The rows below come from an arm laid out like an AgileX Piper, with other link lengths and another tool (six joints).
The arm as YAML. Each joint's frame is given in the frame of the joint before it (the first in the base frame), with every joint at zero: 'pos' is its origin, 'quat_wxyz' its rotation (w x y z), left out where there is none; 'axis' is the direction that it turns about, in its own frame. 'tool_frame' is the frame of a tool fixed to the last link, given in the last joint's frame.
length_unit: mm
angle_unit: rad
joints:
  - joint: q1
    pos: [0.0, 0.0, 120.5]
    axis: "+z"
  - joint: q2
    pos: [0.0, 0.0, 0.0]
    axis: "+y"
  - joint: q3
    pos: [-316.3, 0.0, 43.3]
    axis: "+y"
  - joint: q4
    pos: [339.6, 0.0, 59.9]
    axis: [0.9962, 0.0, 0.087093]
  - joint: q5
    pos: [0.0, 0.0, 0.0]
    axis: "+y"
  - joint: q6
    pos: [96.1, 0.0, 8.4]
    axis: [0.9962, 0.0, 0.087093]
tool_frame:
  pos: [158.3, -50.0, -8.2]
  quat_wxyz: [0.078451, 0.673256, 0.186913, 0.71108]
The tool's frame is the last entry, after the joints.
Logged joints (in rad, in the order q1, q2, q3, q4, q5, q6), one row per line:
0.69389, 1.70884, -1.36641, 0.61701, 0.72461, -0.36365
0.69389, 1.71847, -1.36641, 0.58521, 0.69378, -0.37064
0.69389, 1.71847, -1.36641, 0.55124, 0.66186, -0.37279
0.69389, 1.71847, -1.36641, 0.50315, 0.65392, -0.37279
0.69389, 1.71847, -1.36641, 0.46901, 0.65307, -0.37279
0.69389, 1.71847, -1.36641, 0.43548, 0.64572, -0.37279
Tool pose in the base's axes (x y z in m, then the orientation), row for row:
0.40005, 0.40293, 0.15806, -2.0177, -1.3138, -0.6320
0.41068, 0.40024, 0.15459, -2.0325, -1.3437, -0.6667
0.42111, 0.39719, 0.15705, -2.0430, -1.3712, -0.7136
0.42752, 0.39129, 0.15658, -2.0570, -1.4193, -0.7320
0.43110, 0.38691, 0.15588, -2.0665, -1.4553, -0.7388
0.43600, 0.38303, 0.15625, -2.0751, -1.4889, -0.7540
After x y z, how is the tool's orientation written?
As a rotation vector, in radians.
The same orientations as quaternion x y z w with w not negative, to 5 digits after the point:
-0.76782, -0.49996, -0.24050, 0.32040
-0.76680, -0.50694, -0.25153, 0.30292
-0.76419, -0.51290, -0.26693, 0.28581
-0.76155, -0.52546, -0.27100, 0.26551
-0.75955, -0.53490, -0.27155, 0.25143
-0.75704, -0.54318, -0.27507, 0.23704

